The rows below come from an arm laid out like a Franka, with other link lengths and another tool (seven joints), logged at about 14 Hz.
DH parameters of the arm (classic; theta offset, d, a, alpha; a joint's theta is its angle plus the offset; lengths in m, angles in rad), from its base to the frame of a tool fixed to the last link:
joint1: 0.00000 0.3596 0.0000 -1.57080
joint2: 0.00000 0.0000 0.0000 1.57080
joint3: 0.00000 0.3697 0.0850 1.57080
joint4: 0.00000 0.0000 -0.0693 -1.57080
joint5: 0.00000 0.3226 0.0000 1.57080
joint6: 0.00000 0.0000 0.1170 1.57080
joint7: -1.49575 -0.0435 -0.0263 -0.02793
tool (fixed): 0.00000 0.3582 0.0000 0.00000
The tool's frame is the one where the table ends.
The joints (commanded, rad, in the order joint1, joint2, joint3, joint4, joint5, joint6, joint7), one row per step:
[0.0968, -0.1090, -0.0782, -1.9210, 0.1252, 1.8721, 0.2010]
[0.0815, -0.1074, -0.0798, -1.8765, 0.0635, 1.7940, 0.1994]
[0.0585, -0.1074, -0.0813, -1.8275, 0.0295, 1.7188, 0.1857]
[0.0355, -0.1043, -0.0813, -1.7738, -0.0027, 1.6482, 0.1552]
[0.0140, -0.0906, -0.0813, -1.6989, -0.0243, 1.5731, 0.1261]
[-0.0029, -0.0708, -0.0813, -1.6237, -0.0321, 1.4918, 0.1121]
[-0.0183, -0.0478, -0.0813, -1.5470, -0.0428, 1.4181, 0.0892]
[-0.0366, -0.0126, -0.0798, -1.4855, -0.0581, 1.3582, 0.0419]
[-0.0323, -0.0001, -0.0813, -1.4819, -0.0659, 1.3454, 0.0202]
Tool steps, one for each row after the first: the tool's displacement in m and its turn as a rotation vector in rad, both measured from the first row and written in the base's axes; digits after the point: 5 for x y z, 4 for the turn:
[-0.00981, -0.02421, 0.00947, -0.0589, 0.0339, 0.0056]
[-0.01869, -0.04558, 0.02282, -0.0915, 0.0597, 0.0046]
[-0.02560, -0.06615, 0.03766, -0.1228, 0.0795, 0.0171]
[-0.02860, -0.08326, 0.05609, -0.1441, 0.0944, 0.0253]
[-0.03422, -0.09367, 0.07049, -0.1502, 0.1216, 0.0218]
[-0.03764, -0.10429, 0.08467, -0.1591, 0.1428, 0.0271]
[-0.03894, -0.11689, 0.08798, -0.1698, 0.1777, 0.0552]
[-0.03995, -0.11777, 0.08269, -0.1746, 0.1993, 0.0796]

